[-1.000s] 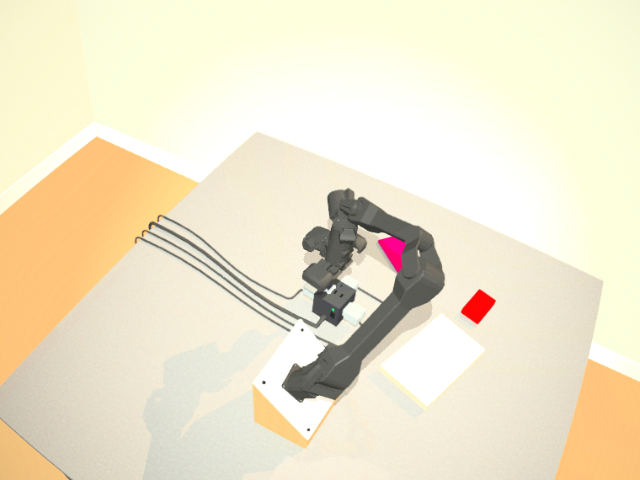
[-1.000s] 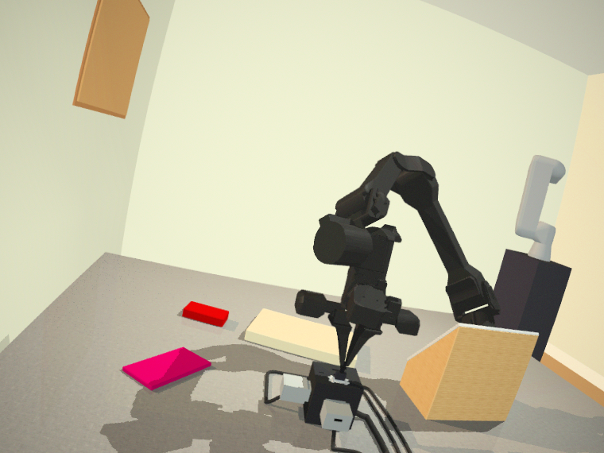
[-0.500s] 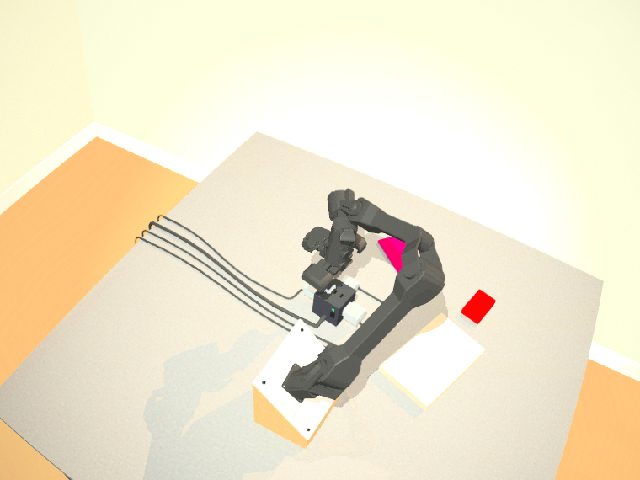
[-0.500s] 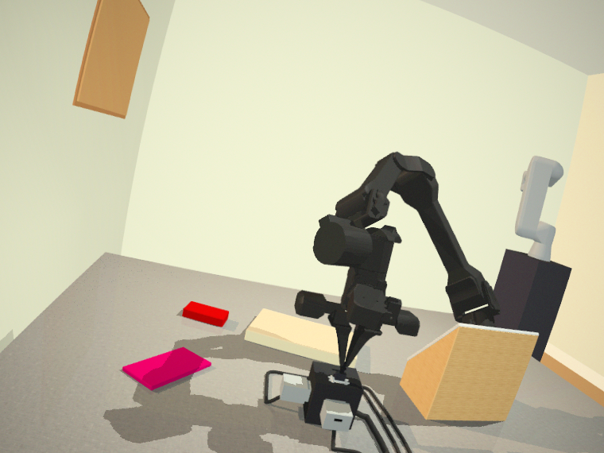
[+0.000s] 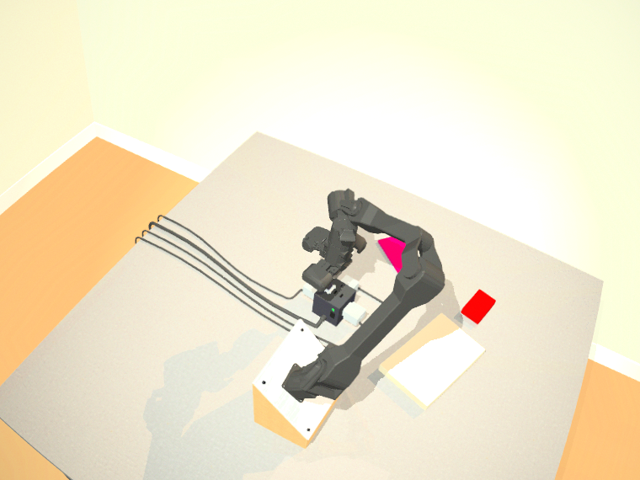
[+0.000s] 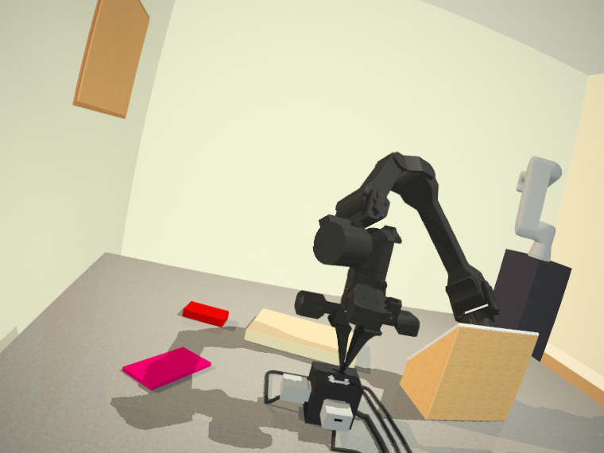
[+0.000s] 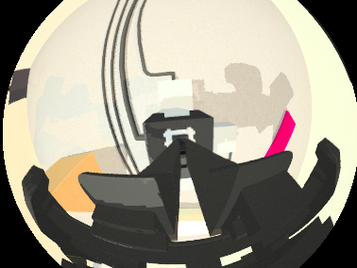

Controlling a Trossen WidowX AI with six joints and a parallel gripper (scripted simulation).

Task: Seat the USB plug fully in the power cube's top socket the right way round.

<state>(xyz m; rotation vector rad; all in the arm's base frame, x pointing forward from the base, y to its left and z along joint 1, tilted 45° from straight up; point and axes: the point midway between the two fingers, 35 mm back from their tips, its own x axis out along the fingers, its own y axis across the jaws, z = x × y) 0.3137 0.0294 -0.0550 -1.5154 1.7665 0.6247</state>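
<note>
Right now my gripper tip is 2 cm above the white USB plug. The rest, counted from my gripper tip: cream slab 4 cm behind, 32 cm to the right, 9 cm below; then red block 18 cm ahead, 38 cm to the right, 9 cm below; then pink card 26 cm ahead, 12 cm to the right, 10 cm below.
</note>
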